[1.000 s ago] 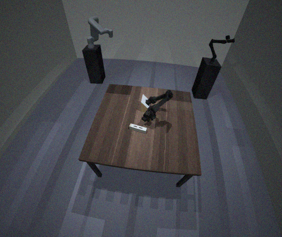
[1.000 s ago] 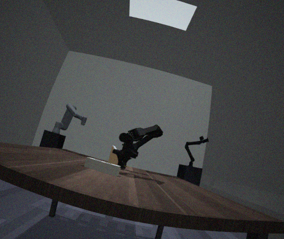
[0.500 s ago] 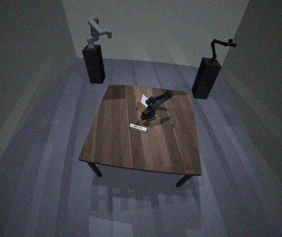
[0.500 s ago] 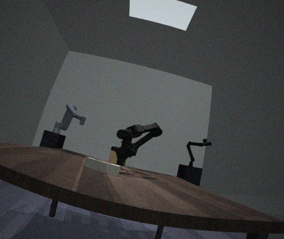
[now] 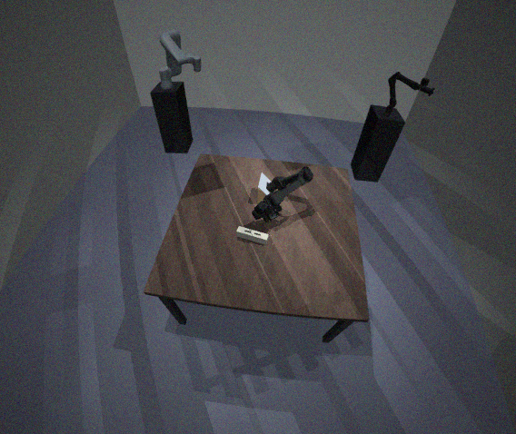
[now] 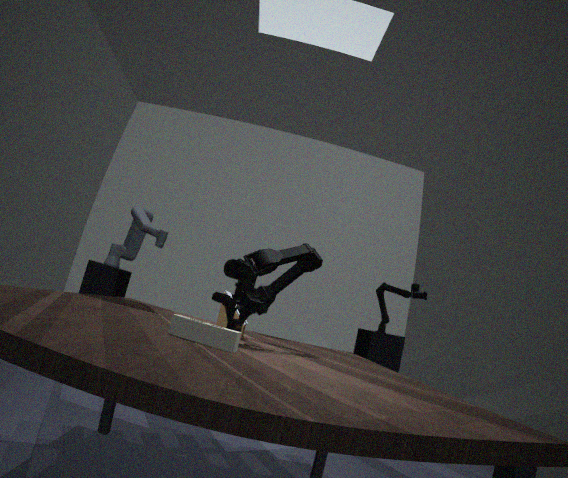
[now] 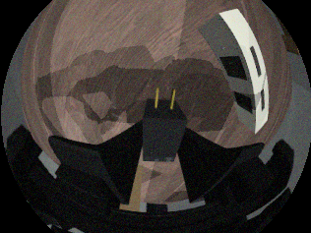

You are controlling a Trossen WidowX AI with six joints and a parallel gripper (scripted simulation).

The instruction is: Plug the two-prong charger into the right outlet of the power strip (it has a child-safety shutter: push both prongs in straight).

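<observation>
Now: the dark two-prong charger 10 mm ahead of my gripper tip, 10 mm to the left of it and 10 mm above it.
</observation>
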